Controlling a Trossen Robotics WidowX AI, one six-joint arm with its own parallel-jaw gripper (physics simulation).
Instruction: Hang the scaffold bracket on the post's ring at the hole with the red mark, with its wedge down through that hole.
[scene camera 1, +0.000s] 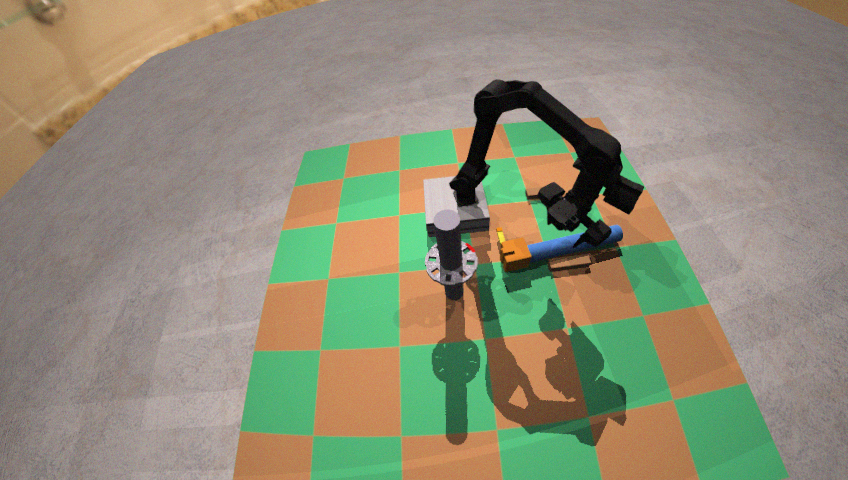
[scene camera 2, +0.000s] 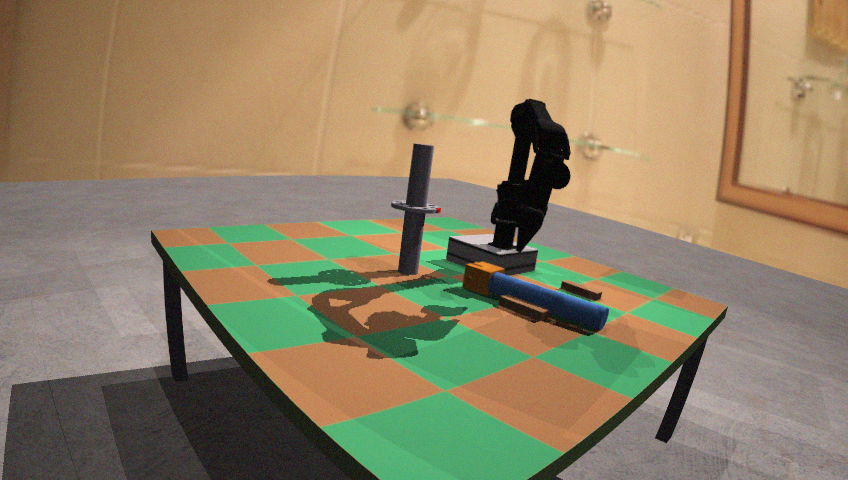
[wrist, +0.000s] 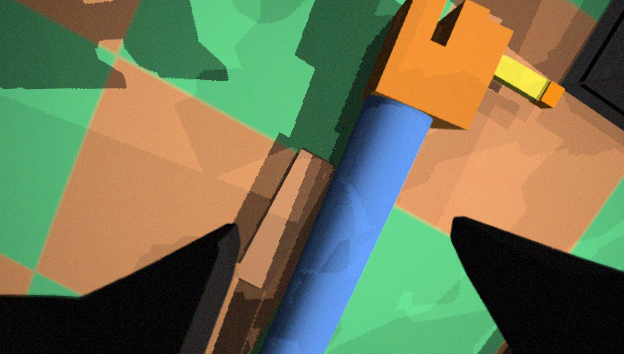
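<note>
The scaffold bracket has an orange slotted head (scene camera 1: 516, 254) (scene camera 2: 480, 279) (wrist: 440, 75) on a blue tube (scene camera 1: 556, 245) (scene camera 2: 547, 297) (wrist: 350, 215). It lies low over the mat, head toward the post. Its yellow wedge (scene camera 1: 500, 236) (wrist: 521, 78) sticks out sideways from the head. The dark post (scene camera 1: 450, 240) (scene camera 2: 420, 175) stands upright and carries a pale ring (scene camera 1: 428, 264) (scene camera 2: 397, 205). The red mark (scene camera 1: 470, 247) (scene camera 2: 438, 209) is on the ring's bracket-facing side. My gripper (scene camera 1: 559, 221) (wrist: 344, 230) is open and empty, above the tube, its fingers to either side in the wrist view.
A brown block (scene camera 1: 569, 263) (scene camera 2: 523, 308) (wrist: 280, 215) lies along the tube. Another brown block (scene camera 1: 532, 195) (scene camera 2: 581, 290) lies on the tube's other side. The arm's grey base (scene camera 1: 439, 199) (scene camera 2: 493, 243) stands behind the post. The table has a green and orange checkered top (scene camera 1: 357, 392) (scene camera 2: 368, 380).
</note>
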